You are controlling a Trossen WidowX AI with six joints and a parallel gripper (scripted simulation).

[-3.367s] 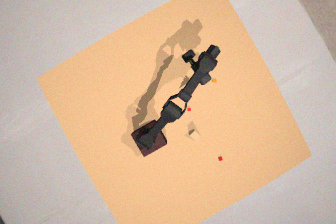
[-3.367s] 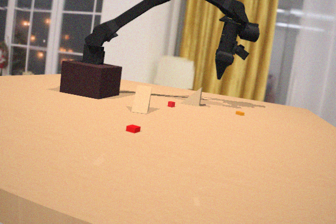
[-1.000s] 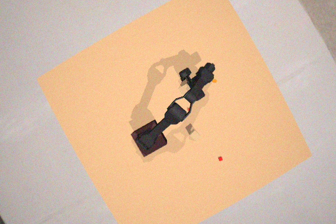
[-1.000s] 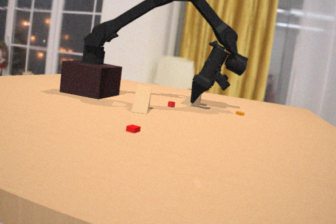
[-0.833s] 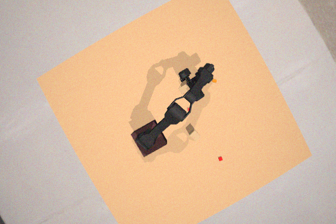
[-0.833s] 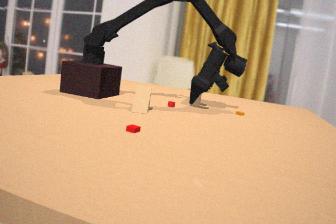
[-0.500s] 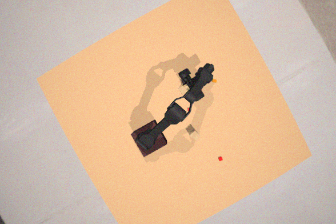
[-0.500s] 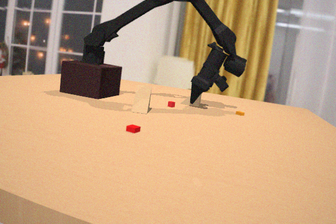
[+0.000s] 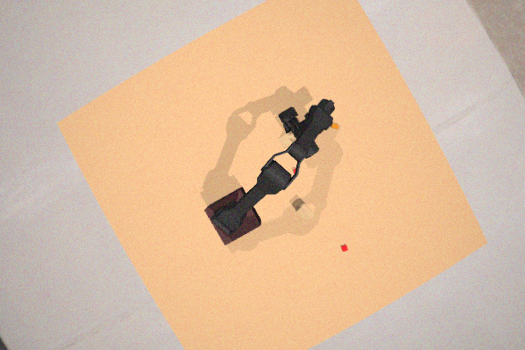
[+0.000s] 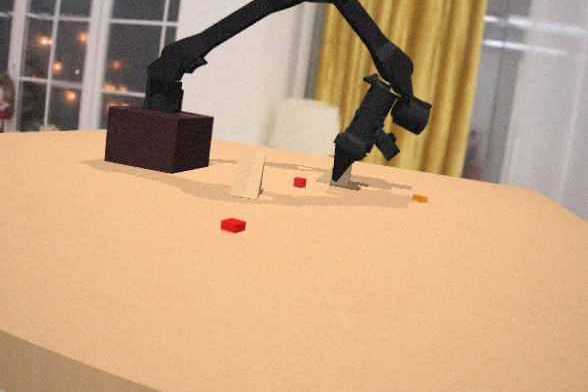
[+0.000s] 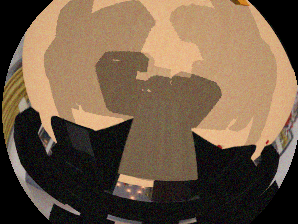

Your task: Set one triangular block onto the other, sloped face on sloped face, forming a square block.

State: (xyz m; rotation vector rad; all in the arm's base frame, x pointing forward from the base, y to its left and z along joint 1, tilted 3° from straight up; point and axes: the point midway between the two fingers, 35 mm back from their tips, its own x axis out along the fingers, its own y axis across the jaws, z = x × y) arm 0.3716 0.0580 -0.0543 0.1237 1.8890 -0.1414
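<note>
Right now the tan triangular block is 1 cm ahead of my gripper tip and 1 cm above it. Also, from my gripper tip: small orange cube: 16 cm ahead, 8 cm to the right.
</note>
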